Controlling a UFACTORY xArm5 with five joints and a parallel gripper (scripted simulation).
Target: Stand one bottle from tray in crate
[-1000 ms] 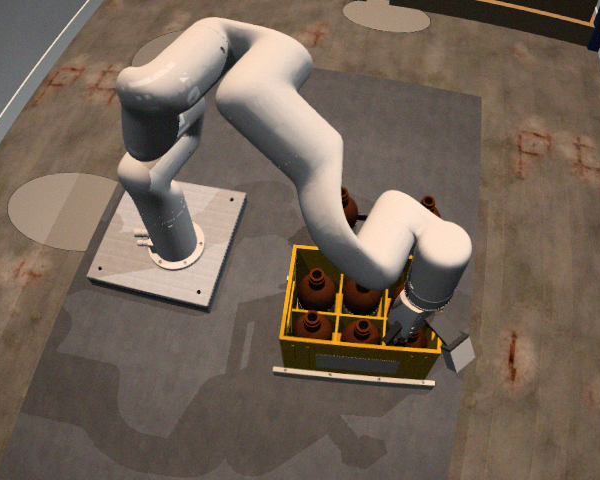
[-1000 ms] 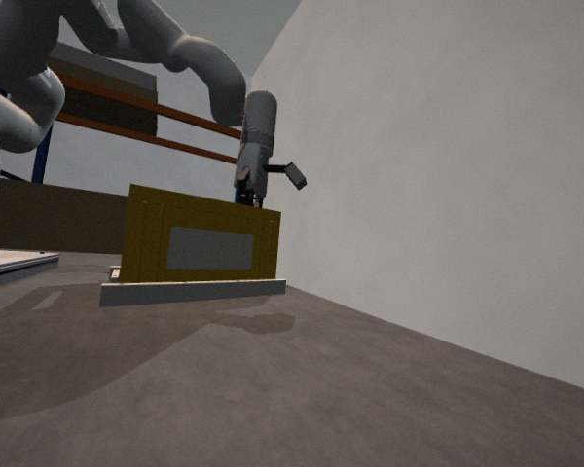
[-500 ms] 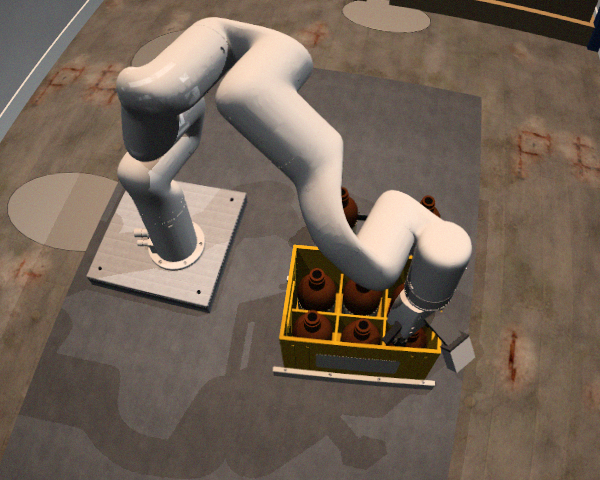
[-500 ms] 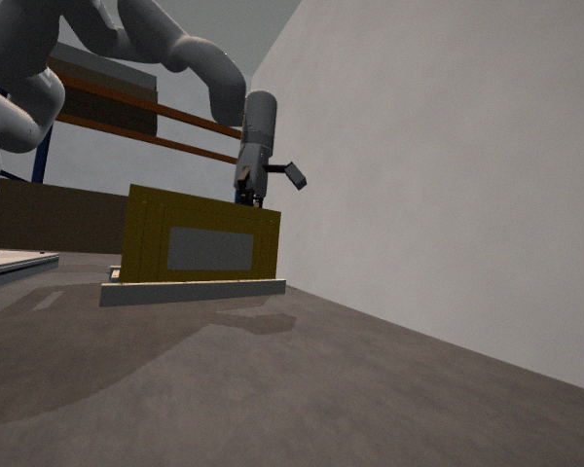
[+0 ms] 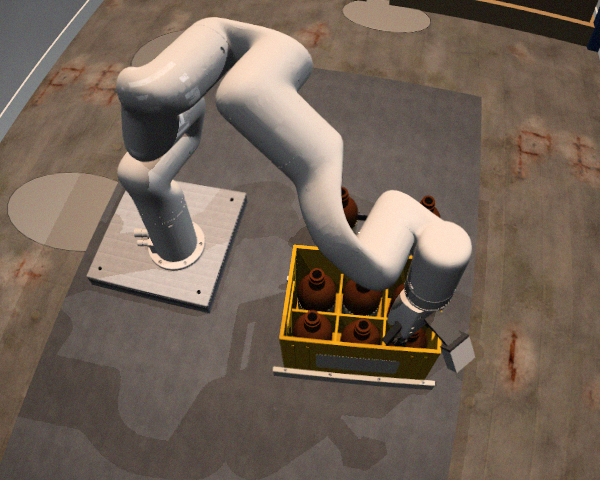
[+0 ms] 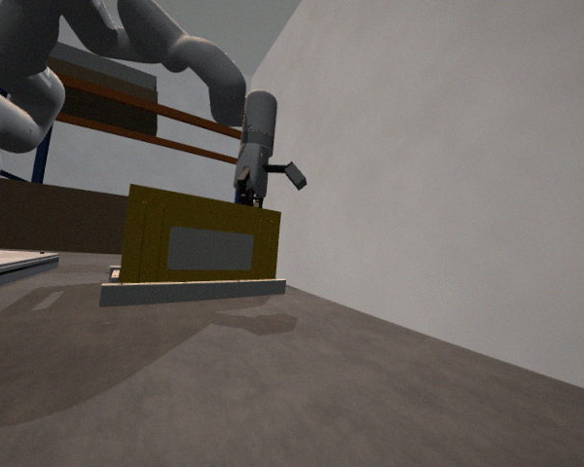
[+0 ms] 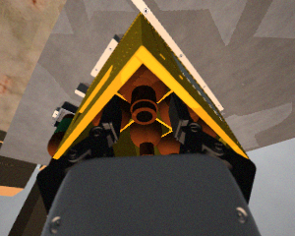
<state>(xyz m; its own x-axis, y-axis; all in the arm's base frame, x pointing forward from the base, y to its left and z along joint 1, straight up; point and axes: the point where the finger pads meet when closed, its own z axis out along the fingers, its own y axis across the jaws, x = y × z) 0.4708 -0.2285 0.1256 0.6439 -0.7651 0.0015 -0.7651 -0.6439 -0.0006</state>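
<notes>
My gripper is now 80 mm past the yellow crate, 50 mm to the right of it and 80 mm above it. Round my hand: tray 40 mm behind, 280 mm to the left, 150 mm below.
</notes>
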